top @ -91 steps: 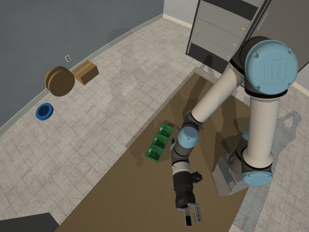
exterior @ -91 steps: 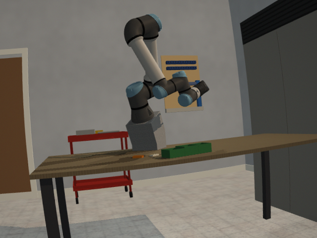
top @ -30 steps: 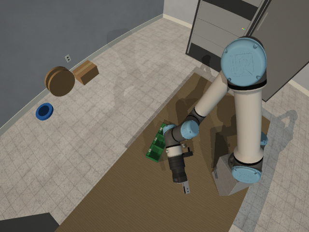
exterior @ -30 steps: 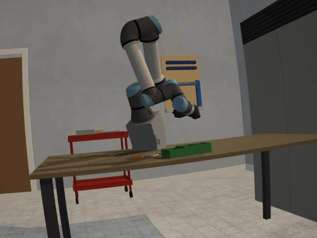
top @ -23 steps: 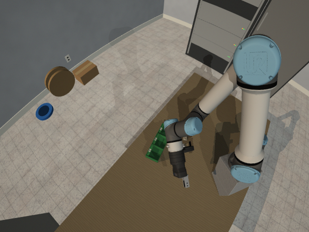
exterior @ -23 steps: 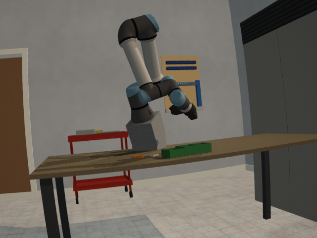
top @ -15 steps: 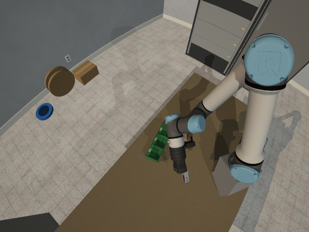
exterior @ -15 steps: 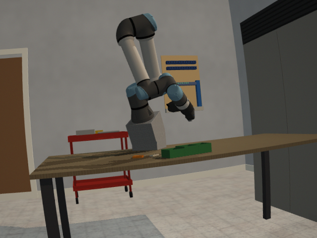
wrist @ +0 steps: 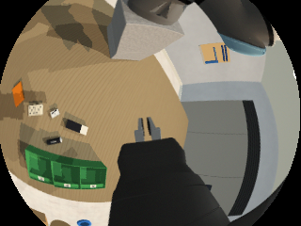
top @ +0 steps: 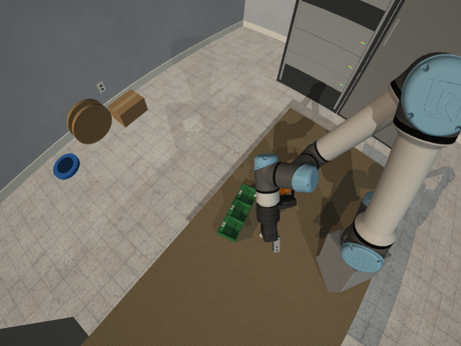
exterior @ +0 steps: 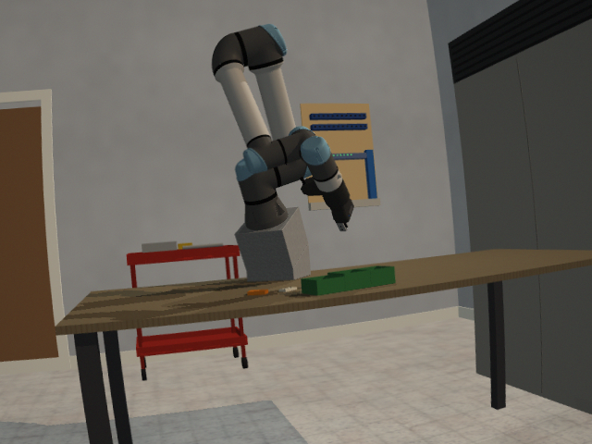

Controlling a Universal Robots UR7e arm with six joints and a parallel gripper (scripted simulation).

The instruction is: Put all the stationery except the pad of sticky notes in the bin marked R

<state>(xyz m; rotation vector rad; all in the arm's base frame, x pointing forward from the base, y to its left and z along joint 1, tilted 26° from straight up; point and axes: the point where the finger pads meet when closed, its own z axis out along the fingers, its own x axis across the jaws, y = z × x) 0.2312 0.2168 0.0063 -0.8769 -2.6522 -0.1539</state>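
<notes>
Now: the row of three bins 21 cm ahead of my hand, 4 cm to the right of it and 15 cm below it. The rest, counted from my hand: beige dotted tile: 12 cm ahead, 20 cm to the right, 17 cm below; black stick: 15 cm ahead, 11 cm to the right, 17 cm below; small grey piece: 9 cm ahead, 14 cm to the right, 16 cm below.
</notes>
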